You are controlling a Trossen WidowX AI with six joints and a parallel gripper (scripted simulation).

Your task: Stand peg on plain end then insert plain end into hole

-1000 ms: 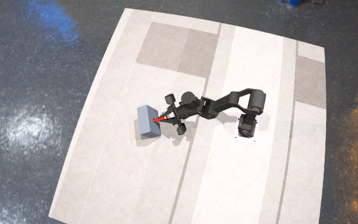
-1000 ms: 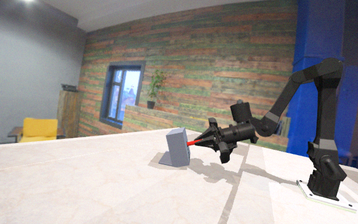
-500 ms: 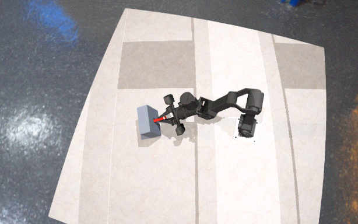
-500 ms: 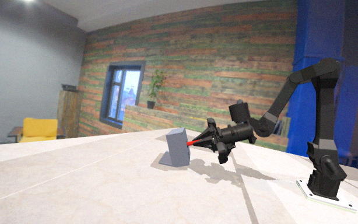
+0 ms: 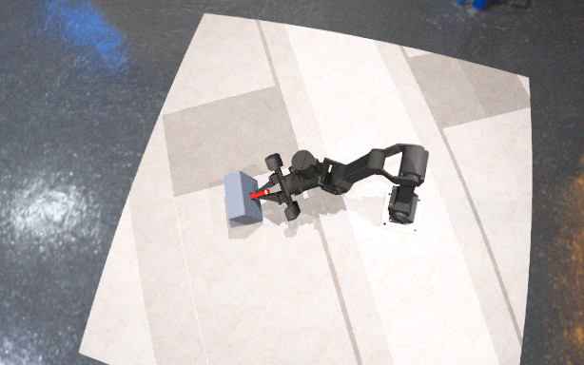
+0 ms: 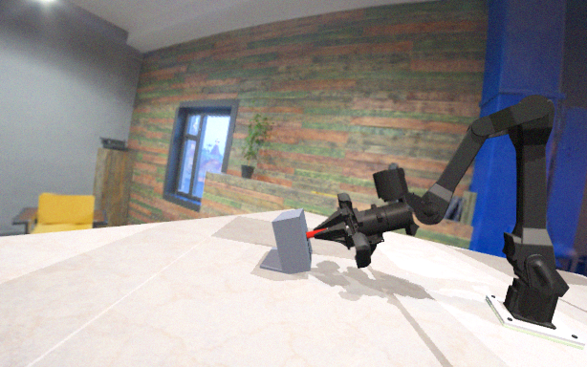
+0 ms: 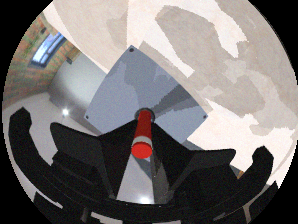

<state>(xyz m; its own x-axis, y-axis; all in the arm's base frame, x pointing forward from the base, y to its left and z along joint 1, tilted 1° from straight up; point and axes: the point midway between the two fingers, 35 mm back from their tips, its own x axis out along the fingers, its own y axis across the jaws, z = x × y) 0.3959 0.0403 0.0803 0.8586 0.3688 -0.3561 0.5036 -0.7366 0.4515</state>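
The red peg is 10 mm to the right of my gripper tip, 10 mm behind it and 10 mm above it. Also, from my gripper tip: grey sloped panel 40 mm ahead, 20 mm below, 10 mm to the left; then panel foot 70 mm below, 60 mm ahead, 20 mm to the left.
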